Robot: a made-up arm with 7 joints.
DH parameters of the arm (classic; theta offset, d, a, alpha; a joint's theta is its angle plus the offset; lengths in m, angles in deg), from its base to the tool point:
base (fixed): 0 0.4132 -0.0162 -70
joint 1: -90 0.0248 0.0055 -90
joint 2: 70 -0.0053 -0.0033 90
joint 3: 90 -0.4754 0.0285 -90
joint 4: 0 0.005 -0.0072 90
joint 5: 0 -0.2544 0.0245 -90
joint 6: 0 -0.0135 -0.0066 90
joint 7: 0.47 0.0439 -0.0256 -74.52
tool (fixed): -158.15 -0.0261 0 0
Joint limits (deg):
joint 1: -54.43..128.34
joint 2: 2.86..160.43
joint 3: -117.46..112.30
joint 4: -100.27..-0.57
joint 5: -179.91..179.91
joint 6: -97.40..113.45
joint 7: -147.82..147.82
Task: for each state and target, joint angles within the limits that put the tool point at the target. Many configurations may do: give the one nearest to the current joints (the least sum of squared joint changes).
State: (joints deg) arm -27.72 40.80 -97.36 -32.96 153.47 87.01 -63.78
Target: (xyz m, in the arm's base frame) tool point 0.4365 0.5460 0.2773
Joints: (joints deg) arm -52.47 62.59 -94.06 -22.99 153.92 102.69 -66.96
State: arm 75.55 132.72 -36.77 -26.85 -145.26 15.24 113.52
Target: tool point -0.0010 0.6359 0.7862
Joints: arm 29.12 118.79 -33.54 -0.57 -138.31 27.11 116.61
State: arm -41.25 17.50 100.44 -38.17 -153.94 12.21 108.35
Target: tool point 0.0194 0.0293 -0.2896
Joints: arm -3.92 2.86 99.81 -4.92 -159.74 30.51 108.26
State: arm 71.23 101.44 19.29 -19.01 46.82 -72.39 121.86
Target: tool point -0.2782 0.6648 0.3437
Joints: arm 54.09 75.44 16.02 -14.08 45.78 -90.26 115.56
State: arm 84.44 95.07 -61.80 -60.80 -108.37 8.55 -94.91
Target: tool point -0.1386 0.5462 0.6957
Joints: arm 107.43 116.94 -96.52 -64.15 -110.07 15.34 -99.95
